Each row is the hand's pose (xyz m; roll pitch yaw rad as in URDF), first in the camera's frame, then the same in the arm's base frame.
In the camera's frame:
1: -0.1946 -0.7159 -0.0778 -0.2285 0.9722 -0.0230
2: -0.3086 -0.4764 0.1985 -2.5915 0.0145 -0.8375
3: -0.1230 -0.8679 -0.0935 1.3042 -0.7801 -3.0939
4: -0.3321 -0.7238 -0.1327 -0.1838 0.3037 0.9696
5: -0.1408 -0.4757 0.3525 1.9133 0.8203 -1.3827
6: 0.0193 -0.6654 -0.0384 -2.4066 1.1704 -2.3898
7: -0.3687 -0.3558 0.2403 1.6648 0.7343 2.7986
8: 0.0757 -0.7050 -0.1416 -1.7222 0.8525 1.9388
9: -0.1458 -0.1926 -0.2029 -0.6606 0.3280 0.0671
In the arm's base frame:
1: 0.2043 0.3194 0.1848 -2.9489 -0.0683 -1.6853
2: 0.0452 0.6243 0.0162 1.4994 0.1859 -0.5473
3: 0.3559 0.2473 0.2015 -2.2049 -0.1264 1.4882
4: 0.1604 0.3659 0.3186 2.5008 0.5561 -2.5071
5: 0.1347 0.6326 -0.1931 0.0853 -0.6267 -1.0381
6: 0.2229 0.2156 -0.0120 -2.7933 -0.9871 -1.7895
7: -0.0666 0.7058 -0.0114 -2.9584 -0.9096 -3.0877
8: 0.2400 0.0974 0.0215 0.3566 -0.3678 -2.7440
9: -0.3029 0.2409 0.0160 2.8942 0.5518 -1.4885

